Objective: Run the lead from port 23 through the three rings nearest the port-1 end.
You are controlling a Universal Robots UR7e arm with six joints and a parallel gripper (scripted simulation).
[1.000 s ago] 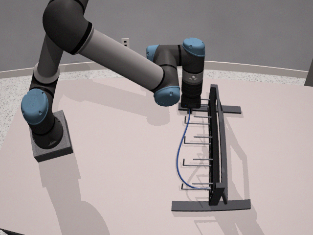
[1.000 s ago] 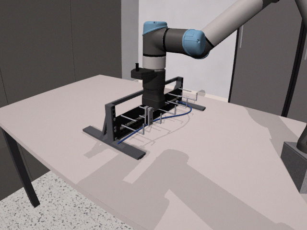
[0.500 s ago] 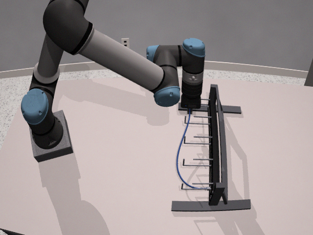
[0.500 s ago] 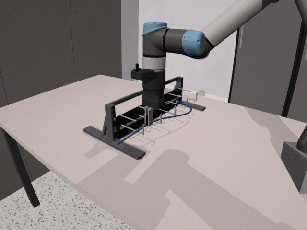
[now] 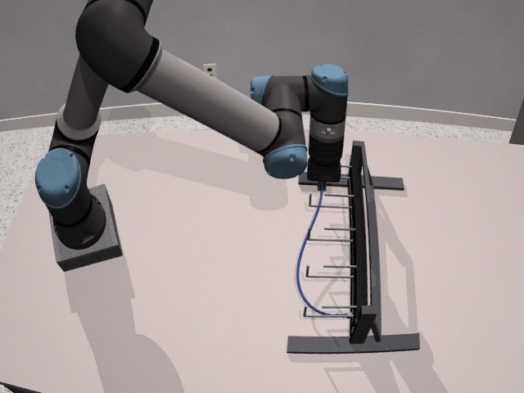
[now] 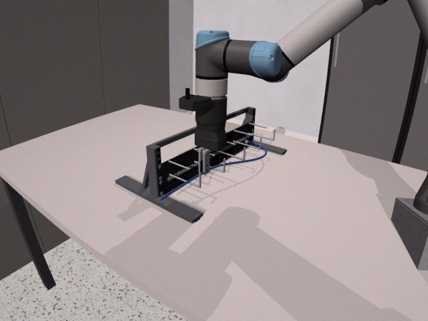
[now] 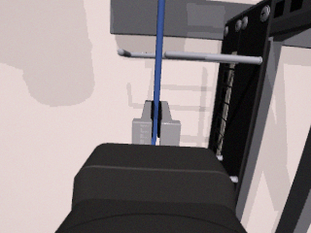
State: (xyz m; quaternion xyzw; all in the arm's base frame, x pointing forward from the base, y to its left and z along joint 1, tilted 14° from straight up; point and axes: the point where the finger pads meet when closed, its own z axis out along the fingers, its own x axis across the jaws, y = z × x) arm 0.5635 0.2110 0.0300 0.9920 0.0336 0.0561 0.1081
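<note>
Right now my hand is 14 cm to the left of the rack, 10 cm short of it and 2 cm above it.
</note>
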